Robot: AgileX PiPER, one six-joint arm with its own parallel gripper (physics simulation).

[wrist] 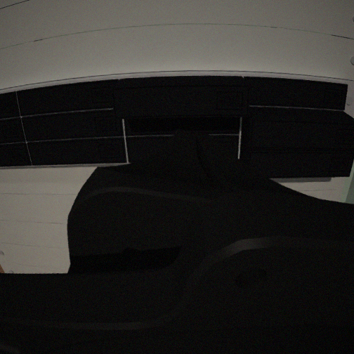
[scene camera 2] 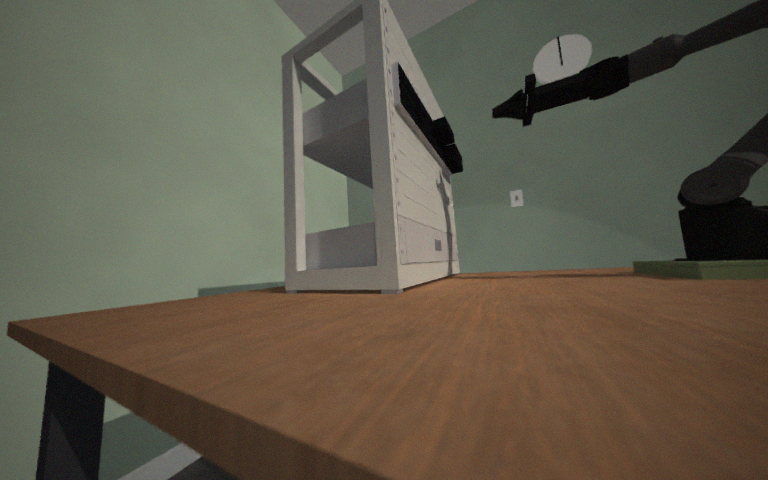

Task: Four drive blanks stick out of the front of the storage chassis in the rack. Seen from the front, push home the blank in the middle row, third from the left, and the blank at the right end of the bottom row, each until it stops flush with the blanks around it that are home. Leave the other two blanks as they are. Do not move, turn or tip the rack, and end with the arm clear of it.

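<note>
The black drive chassis (scene camera 2: 416, 107) (wrist: 65, 97) sits in the pale rack (scene camera 2: 386, 237) (wrist: 175, 47). In the wrist view, the top-row blank third from the left (wrist: 175, 97) sticks out. Below it, the middle-row blank third from the left (wrist: 150, 125) lies in shadow and looks level with the one beneath. The middle-row right-end blank (wrist: 295, 134) sticks out. How far the bottom-row right-end blank (wrist: 300, 165) stands out is too dark to tell. My gripper (scene camera 2: 494, 112) (wrist: 187, 153) is shut and empty, in the air in front of the chassis, apart from it.
The rack stands upright on the wooden table (scene camera 2: 453, 362). The arm (scene camera 2: 656, 56) reaches in from the right, above its base on a green plate (scene camera 2: 702, 270). A white disc (scene camera 2: 574, 53) and a socket (scene camera 2: 515, 198) are on the back wall.
</note>
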